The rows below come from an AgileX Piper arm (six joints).
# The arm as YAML. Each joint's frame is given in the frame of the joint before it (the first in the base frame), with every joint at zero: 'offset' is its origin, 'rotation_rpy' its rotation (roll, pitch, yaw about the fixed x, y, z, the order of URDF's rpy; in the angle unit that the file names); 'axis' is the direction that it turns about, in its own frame. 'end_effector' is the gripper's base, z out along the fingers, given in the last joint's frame.
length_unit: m
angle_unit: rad
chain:
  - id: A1
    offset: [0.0, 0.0, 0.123]
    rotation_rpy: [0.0, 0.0, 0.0]
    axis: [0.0, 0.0, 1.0]
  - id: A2
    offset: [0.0, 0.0, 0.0]
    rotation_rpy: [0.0, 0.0, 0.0]
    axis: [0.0, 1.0, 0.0]
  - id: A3
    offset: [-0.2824, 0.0, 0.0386]
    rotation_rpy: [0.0, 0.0, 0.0]
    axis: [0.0, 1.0, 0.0]
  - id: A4
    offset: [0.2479, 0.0, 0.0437]
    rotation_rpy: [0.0, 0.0, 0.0]
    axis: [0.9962, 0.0, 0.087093]
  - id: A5
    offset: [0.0, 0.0, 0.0]
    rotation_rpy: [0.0, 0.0, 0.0]
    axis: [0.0, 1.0, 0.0]
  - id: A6
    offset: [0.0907, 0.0, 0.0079]
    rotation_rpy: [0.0, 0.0, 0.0]
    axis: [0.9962, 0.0, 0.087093]
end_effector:
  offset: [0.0, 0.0, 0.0]
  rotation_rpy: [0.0, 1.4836, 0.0]
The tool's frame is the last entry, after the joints.
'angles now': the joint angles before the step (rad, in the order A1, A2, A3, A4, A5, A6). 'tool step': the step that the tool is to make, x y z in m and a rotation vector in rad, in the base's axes. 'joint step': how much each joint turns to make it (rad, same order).
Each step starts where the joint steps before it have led.
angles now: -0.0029 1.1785 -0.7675 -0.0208 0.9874 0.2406
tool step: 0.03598 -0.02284 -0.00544 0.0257 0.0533 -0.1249
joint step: -0.1045 0.1622 -0.1115 0.0208 0.0040 0.0136
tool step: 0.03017 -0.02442 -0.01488 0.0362 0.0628 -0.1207
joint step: -0.0859 0.1555 -0.0944 0.0239 0.0062 0.0259
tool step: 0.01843 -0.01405 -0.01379 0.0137 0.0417 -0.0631
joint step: -0.0361 0.1014 -0.0583 0.0018 0.0000 0.0264
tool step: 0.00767 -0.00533 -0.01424 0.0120 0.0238 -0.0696
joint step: -0.0121 0.0564 -0.0085 0.0020 -0.0231 0.0562
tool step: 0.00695 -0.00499 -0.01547 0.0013 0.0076 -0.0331
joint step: -0.0098 0.0525 -0.0001 -0.0018 -0.0453 0.0232
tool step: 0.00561 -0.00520 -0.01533 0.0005 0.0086 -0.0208
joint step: -0.0111 0.0505 0.0001 -0.0021 -0.0424 0.0101
